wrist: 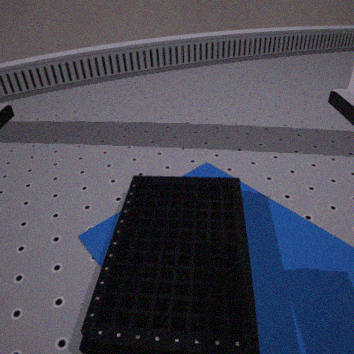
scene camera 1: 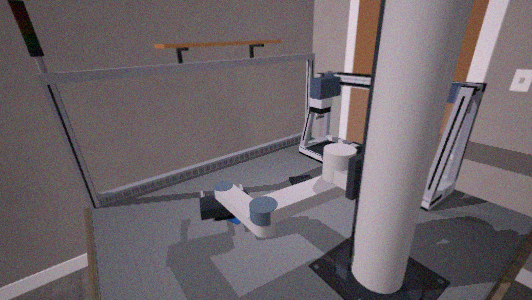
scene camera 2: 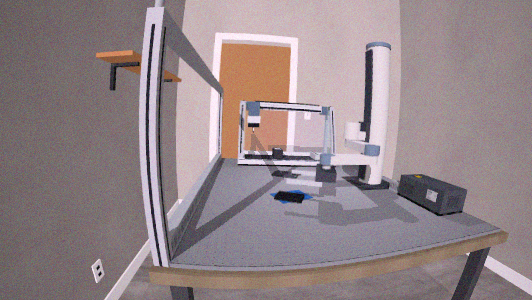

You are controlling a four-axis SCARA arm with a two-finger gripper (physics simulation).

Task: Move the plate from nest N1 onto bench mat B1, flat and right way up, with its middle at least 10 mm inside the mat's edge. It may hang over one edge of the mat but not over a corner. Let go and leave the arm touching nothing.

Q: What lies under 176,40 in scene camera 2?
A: A fence rail.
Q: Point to a black plate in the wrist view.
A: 177,266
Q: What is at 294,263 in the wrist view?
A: A blue bench mat B1.
